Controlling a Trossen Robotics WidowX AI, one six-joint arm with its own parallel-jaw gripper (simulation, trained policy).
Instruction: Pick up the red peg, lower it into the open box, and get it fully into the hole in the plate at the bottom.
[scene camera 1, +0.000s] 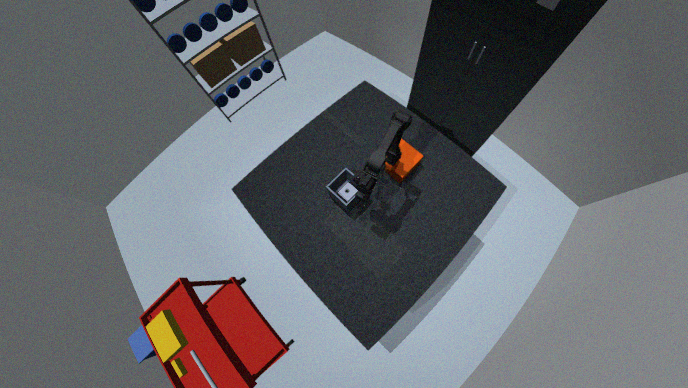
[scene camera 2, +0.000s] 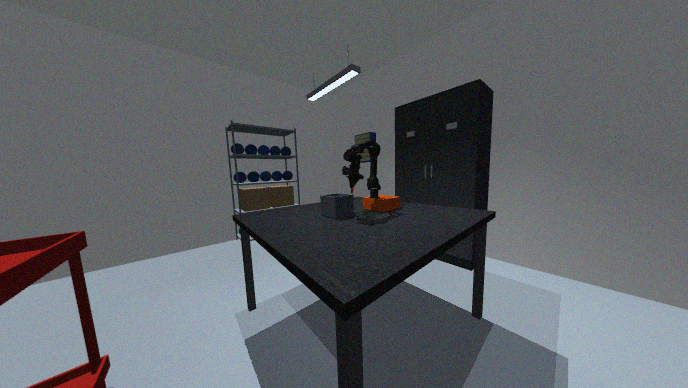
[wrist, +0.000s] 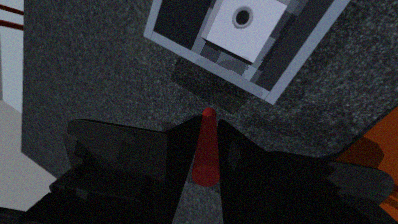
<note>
I see my gripper (wrist: 209, 123) and a red peg (wrist: 205, 172).
</note>
